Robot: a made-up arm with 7 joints. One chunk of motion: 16 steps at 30 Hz.
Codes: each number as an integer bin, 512 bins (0 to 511) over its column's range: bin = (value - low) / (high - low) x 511, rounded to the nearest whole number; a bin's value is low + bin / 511 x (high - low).
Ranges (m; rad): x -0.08..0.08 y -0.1..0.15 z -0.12..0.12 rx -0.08..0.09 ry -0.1..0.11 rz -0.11..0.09
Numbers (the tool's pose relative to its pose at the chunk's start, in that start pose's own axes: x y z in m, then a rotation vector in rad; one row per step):
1: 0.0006 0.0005 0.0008 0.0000 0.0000 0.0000
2: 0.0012 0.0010 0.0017 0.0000 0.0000 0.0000
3: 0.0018 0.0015 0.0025 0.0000 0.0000 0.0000
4: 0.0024 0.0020 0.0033 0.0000 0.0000 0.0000
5: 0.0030 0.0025 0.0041 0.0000 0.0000 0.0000
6: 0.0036 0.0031 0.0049 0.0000 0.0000 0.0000
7: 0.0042 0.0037 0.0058 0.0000 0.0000 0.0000
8: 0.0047 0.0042 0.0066 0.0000 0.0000 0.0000
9: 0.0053 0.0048 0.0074 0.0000 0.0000 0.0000
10: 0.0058 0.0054 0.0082 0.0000 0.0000 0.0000
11: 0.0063 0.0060 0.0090 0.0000 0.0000 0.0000
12: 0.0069 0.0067 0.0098 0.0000 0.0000 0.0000
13: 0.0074 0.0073 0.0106 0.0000 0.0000 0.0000
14: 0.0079 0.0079 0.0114 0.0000 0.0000 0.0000
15: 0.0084 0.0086 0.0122 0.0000 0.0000 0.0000
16: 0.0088 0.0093 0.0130 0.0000 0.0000 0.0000
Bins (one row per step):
1: 257 205 257 240 243 281
2: 259 206 259 240 243 281
3: 261 207 261 240 243 281
4: 263 208 263 240 243 281
5: 265 210 264 240 243 281
6: 267 211 266 240 243 281
7: 269 212 268 240 243 281
8: 271 213 270 240 243 281
9: 272 214 271 240 243 281
10: 274 215 273 240 243 281
11: 276 217 275 240 243 281
12: 278 218 276 240 243 281
13: 279 219 278 240 243 281
14: 281 221 280 240 243 281
15: 282 222 281 240 243 281
16: 284 223 283 240 243 281

